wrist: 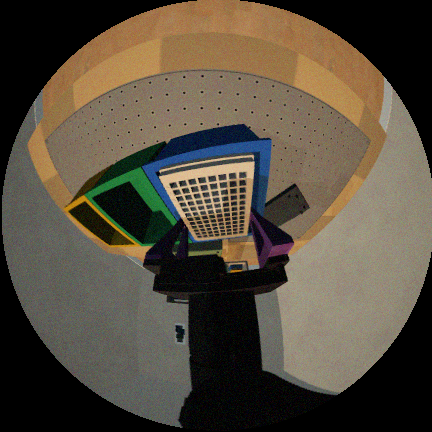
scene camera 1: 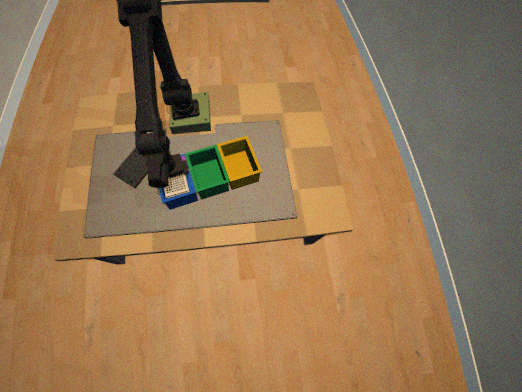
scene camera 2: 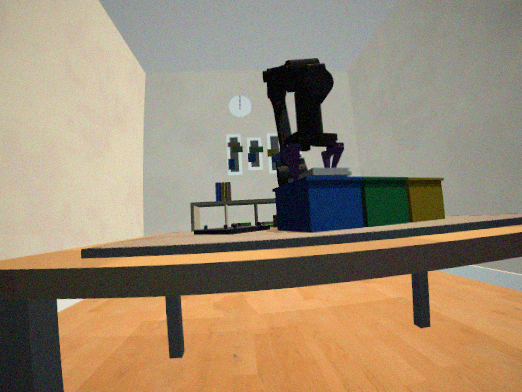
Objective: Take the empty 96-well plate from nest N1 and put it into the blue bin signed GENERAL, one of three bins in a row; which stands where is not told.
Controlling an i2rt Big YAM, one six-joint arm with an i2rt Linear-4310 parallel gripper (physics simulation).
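Places are measured from the arm's base along level axes (x up, y ahead, z left), in millimetres.
Pixels of known places: gripper, between the fingertips: (wrist: 216,213) (scene camera 1: 173,176); arm's base, origin of its link: (scene camera 1: 185,110).
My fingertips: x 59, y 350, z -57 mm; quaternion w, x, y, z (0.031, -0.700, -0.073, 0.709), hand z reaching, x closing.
Note:
Ahead of a thing's pixels: the offset from my fingertips to its top centre. "spot": to the spot under its first point. Level surfaces: height alone.
The white 96-well plate {dx +14, dy +14, dz +2 mm} (scene camera 1: 176,186) (scene camera 2: 330,171) (wrist: 212,200) is level between the purple fingers of my gripper (scene camera 2: 314,171) (wrist: 216,213), which is shut on it. The plate is over the mouth of the blue bin {dx -6, dy -22, dz +125 mm} (scene camera 1: 181,201) (scene camera 2: 335,205) (wrist: 212,151), at about rim height or slightly above; whether it touches the rim I cannot tell. The blue bin is at one end of the row, next to the green bin (scene camera 1: 214,190) (scene camera 2: 385,202) (wrist: 135,175). No sign is legible. A dark flat slab {dx -94, dy -125, dz -176 mm} (scene camera 1: 131,170) (scene camera 2: 232,230) (wrist: 287,205), possibly the nest, has no plate on its visible part.
The yellow bin {spot: dx -65, dy +33, dz +270 mm} (scene camera 1: 246,181) (scene camera 2: 426,200) (wrist: 82,201) stands at the other end of the row, against the green bin. The bins stand on a grey perforated board {dx -105 mm} (scene camera 1: 240,212) (wrist: 202,85). The arm's base is on a green block (scene camera 1: 204,107) behind the board.

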